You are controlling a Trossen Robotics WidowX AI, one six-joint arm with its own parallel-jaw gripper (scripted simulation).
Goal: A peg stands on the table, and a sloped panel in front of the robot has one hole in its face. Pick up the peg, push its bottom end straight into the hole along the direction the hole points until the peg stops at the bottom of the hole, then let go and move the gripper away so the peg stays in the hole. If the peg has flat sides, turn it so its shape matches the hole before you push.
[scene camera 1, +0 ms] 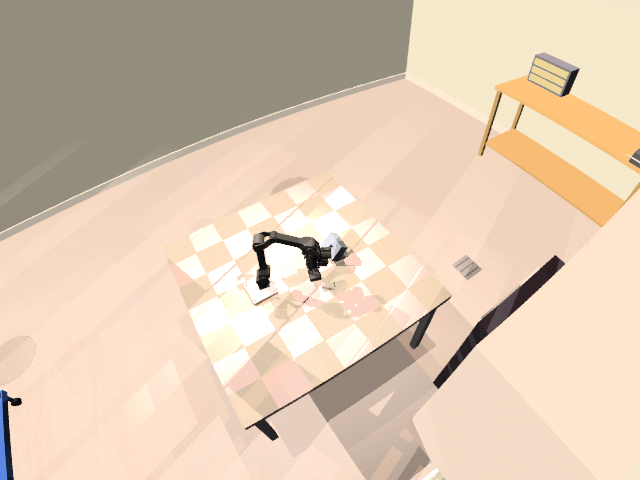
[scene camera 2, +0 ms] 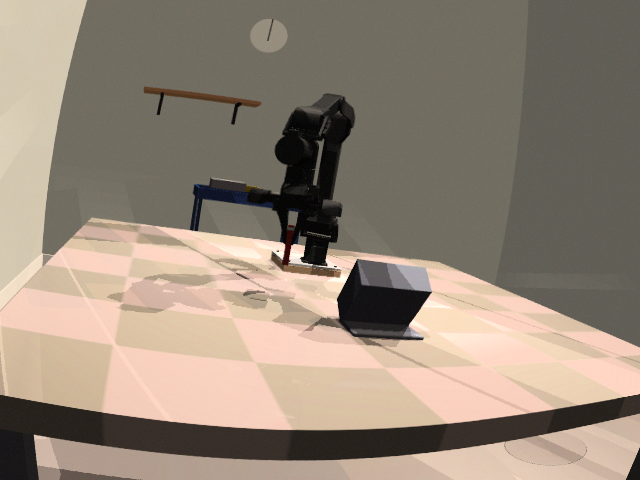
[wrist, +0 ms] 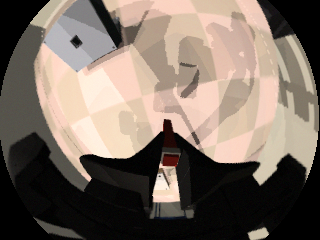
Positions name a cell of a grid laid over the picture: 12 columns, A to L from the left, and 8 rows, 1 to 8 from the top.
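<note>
Gripper state: my gripper (scene camera 2: F5) (wrist: G5), visible in scene camera 2 and in the wrist view, holds a red peg. A sloped panel (scene camera 2: H5) is visible to me too.
</note>
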